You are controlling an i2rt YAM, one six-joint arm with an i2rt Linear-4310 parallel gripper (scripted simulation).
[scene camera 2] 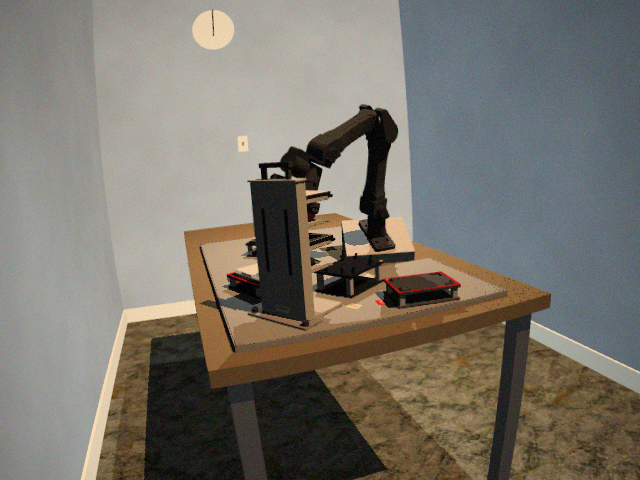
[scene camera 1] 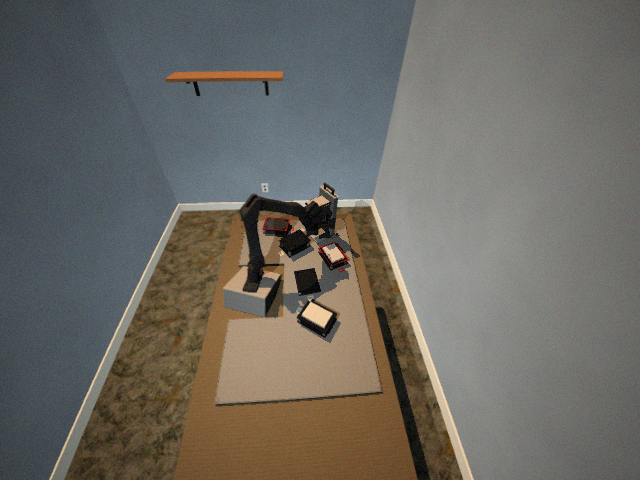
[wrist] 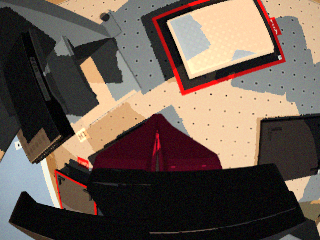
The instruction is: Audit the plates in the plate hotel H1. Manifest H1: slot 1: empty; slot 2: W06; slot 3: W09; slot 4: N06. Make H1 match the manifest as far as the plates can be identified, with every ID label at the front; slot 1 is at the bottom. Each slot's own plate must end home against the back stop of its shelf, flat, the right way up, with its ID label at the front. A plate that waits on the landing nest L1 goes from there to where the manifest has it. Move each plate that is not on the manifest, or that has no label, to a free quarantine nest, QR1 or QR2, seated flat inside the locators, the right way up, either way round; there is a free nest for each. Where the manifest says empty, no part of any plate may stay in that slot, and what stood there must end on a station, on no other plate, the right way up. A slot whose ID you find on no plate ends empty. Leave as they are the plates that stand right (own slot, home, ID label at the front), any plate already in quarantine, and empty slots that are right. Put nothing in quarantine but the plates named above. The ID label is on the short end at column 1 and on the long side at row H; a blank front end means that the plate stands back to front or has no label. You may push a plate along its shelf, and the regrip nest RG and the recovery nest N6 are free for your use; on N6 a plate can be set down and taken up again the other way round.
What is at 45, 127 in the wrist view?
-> A dark plate.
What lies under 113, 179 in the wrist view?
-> My gripper.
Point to a grey back panel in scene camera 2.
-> At 277, 287
